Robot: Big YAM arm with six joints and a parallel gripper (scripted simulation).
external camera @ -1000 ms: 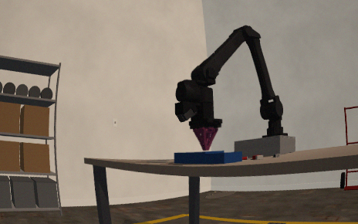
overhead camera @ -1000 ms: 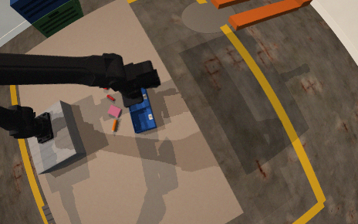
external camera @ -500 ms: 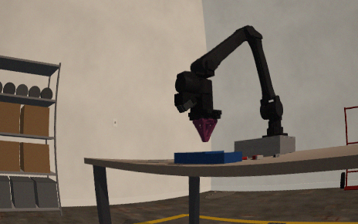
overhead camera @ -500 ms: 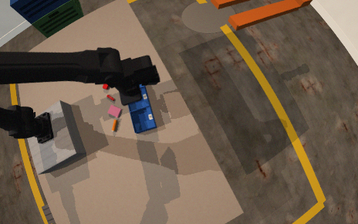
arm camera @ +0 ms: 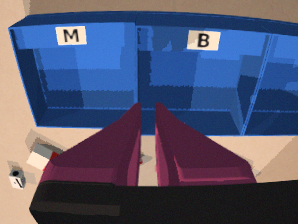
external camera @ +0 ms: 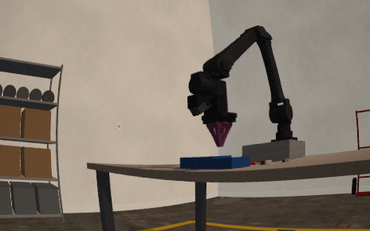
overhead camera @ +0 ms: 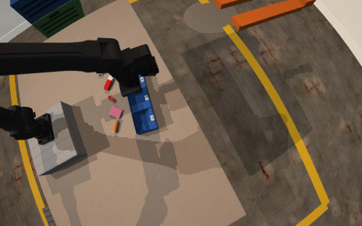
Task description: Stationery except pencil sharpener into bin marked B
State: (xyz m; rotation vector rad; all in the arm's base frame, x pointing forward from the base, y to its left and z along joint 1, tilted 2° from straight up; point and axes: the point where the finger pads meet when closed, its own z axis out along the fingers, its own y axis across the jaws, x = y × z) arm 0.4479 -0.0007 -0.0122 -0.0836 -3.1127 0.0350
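Now: hand 12 cm past the pink eraser block, 7 cm above it and 3 cm to the left of it. Also, from my hand: red-and-white eraser: 11 cm to the left, 11 cm behind, 7 cm below; then small red piece: 12 cm behind, 7 cm below, 3 cm to the left; then joined blue bins: 6 cm below, 3 cm to the right.
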